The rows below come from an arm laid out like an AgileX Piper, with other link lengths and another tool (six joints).
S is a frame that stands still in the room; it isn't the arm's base.
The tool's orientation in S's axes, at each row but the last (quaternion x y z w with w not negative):
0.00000 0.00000 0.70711 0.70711
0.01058 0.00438 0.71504 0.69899
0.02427 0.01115 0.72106 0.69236
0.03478 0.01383 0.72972 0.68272
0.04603 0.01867 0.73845 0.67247
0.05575 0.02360 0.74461 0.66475
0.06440 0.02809 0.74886 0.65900
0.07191 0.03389 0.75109 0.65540
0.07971 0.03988 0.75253 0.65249
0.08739 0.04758 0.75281 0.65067
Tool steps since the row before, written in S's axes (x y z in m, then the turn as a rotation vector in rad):
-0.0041 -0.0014 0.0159 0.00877 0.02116 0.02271
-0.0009 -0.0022 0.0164 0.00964 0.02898 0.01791
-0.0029 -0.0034 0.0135 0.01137 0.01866 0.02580
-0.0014 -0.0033 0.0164 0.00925 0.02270 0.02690
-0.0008 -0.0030 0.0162 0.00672 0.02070 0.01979
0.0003 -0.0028 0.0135 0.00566 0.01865 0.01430
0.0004 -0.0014 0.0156 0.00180 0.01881 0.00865
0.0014 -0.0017 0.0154 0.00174 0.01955 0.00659
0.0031 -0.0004 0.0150 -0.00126 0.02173 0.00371
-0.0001 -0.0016 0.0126 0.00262 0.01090 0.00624
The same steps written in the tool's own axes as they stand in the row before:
-0.0014 0.0041 0.0159 0.02116 -0.00877 0.02271
-0.0020 0.0013 0.0164 0.02891 -0.00992 0.01786
-0.0030 0.0037 0.0134 0.01869 -0.01083 0.02601
-0.0027 0.0027 0.0163 0.02289 -0.00892 0.02685
-0.0022 0.0025 0.0161 0.02083 -0.00686 0.01961
-0.0021 0.0015 0.0135 0.01863 -0.00617 0.01412
-0.0005 0.0018 0.0156 0.01893 -0.00311 0.00800
-0.0009 0.0011 0.0155 0.01953 -0.00346 0.00592
0.0002 -0.0005 0.0153 0.02190 -0.00132 0.00248
-0.0007 0.0027 0.0124 0.01084 -0.00301 0.00616

